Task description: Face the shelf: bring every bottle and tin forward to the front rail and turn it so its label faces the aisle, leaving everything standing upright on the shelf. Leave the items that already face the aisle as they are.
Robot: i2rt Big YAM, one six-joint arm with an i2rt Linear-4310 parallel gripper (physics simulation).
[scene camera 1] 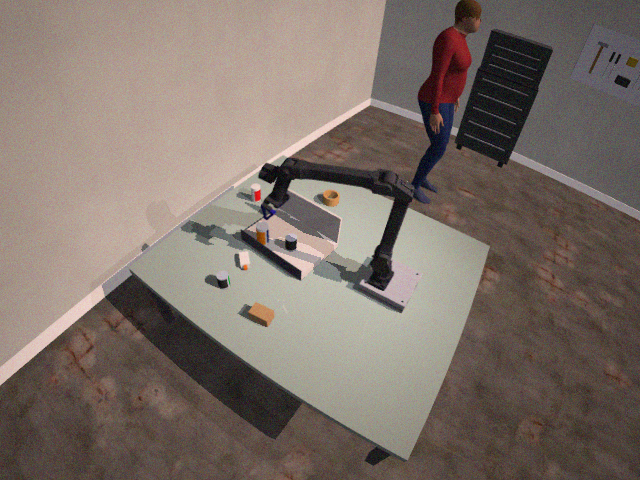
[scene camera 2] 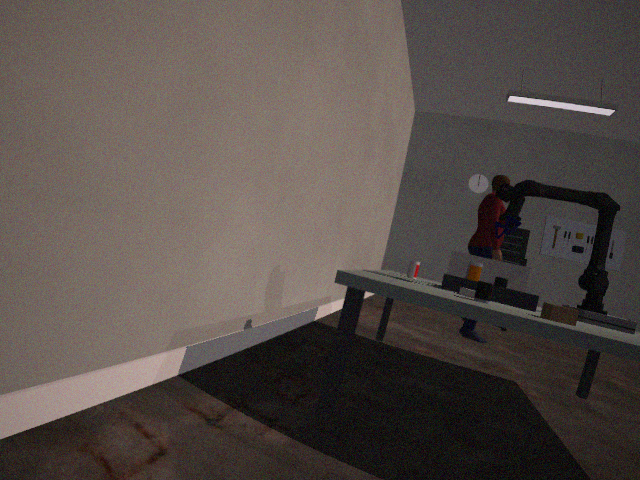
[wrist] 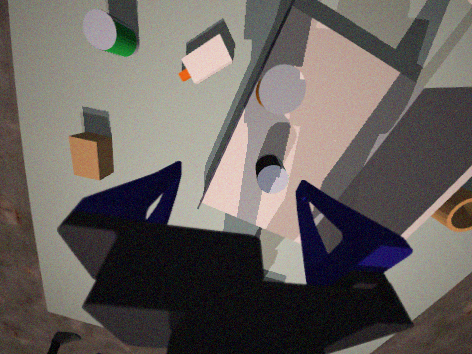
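Pixels of known places: gripper, fingertip midpoint: (scene camera 1: 271, 213) (scene camera 2: 501, 236) (wrist: 241, 177); arm's base, link origin: (scene camera 1: 380, 278) (scene camera 2: 591, 311).
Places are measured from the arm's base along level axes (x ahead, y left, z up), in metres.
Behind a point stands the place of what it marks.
The low shelf (scene camera 1: 323, 250) {x 0.314, y -0.009, z -0.016 m} (wrist: 350, 75) {x 0.657, y 0.000, z -0.016 m} stands on the table, with a dark front rail (scene camera 1: 273, 258) {x 0.485, y 0.166, z -0.029 m} (scene camera 2: 516, 299) {x 0.399, y 0.176, z -0.022 m}. An orange bottle with a pale lid (scene camera 1: 262, 235) {x 0.568, y 0.142, z 0.057 m} (scene camera 2: 474, 272) {x 0.589, y 0.149, z 0.048 m} (wrist: 282, 89) {x 0.588, y 0.120, z 0.093 m} stands upright near the rail; a blue strip shows at its right edge in scene camera 1. A black tin with a pale lid (scene camera 1: 291, 242) {x 0.436, y 0.090, z 0.047 m} (scene camera 2: 500, 282) {x 0.460, y 0.096, z 0.032 m} (wrist: 271, 179) {x 0.451, y 0.072, z 0.054 m} stands upright on the shelf to its right; no label shows on it. My gripper (scene camera 1: 268, 212) {x 0.509, y 0.144, z 0.225 m} (scene camera 2: 508, 227) {x 0.509, y 0.144, z 0.225 m} (wrist: 241, 177) {x 0.509, y 0.144, z 0.225 m} is open and empty, raised above the shelf's left part.
On the table around the shelf are a red-and-white can (scene camera 1: 255, 193) {x 0.848, y -0.133, z 0.011 m} (scene camera 2: 415, 269) {x 0.850, y -0.129, z -0.001 m}, a green-marked tin (scene camera 1: 222, 280) {x 0.565, y 0.433, z 0.012 m} (wrist: 125, 40) {x 0.582, y 0.387, z -0.009 m}, a white box with an orange tip (scene camera 1: 244, 258) {x 0.595, y 0.252, z -0.025 m} (wrist: 207, 59) {x 0.600, y 0.248, z -0.025 m}, a tan block (scene camera 1: 261, 314) {x 0.325, y 0.459, z -0.004 m} (wrist: 86, 157) {x 0.341, y 0.445, z -0.003 m} and an orange bowl (scene camera 1: 331, 202) {x 0.477, y -0.362, z -0.023 m}. A person (scene camera 1: 444, 77) stands beyond the table.
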